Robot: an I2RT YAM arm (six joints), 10 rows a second.
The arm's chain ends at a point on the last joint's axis. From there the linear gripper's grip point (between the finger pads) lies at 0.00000 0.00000 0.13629 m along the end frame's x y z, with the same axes.
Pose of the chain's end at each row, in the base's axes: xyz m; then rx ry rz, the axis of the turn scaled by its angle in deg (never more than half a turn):
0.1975 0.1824 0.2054 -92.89 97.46 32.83
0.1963 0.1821 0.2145 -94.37 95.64 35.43
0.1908 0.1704 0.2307 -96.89 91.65 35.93
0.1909 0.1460 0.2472 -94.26 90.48 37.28
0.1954 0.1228 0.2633 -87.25 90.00 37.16
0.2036 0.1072 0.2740 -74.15 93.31 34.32
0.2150 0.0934 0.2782 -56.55 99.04 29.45
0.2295 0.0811 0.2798 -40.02 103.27 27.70
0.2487 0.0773 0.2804 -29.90 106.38 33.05
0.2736 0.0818 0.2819 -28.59 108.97 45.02
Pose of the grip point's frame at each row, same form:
0.2230 0.2826 0.1166 -92.89 97.46 32.83
0.2165 0.2848 0.1273 -94.37 95.64 35.43
0.2078 0.2753 0.1453 -96.89 91.65 35.93
0.2095 0.2546 0.1670 -94.26 90.48 37.28
0.2238 0.2358 0.1925 -87.25 90.00 37.16
0.2534 0.2190 0.2140 -74.15 93.31 34.32
0.2924 0.1933 0.2272 -56.55 99.04 29.45
0.3256 0.1668 0.2353 -40.02 103.27 27.70
0.3479 0.1607 0.2381 -29.90 106.38 33.05
0.3601 0.1783 0.2396 -28.59 108.97 45.02

